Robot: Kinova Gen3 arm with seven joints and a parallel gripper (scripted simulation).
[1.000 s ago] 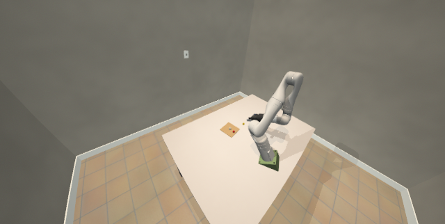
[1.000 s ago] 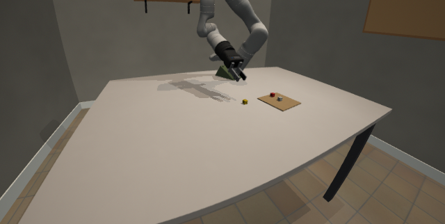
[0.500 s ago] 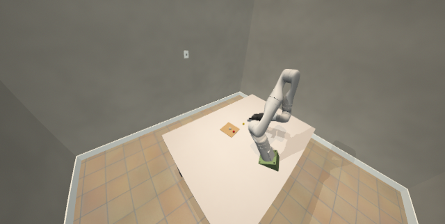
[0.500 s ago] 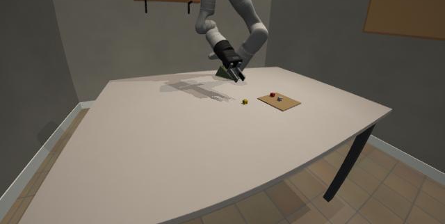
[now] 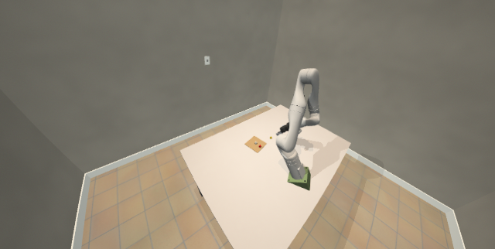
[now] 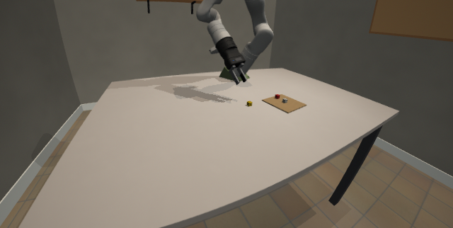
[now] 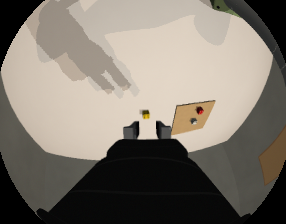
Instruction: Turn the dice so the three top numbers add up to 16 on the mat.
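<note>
The yellow die is 60 mm ahead of my hand, 10 mm to the left of it and 90 mm below it. The rest, counted from my hand: white die (110 mm ahead, 170 mm to the left, 80 mm below); then tan mat (110 mm ahead, 170 mm to the left, 90 mm below); then red die (60 mm ahead, 170 mm to the left, 80 mm below).
</note>
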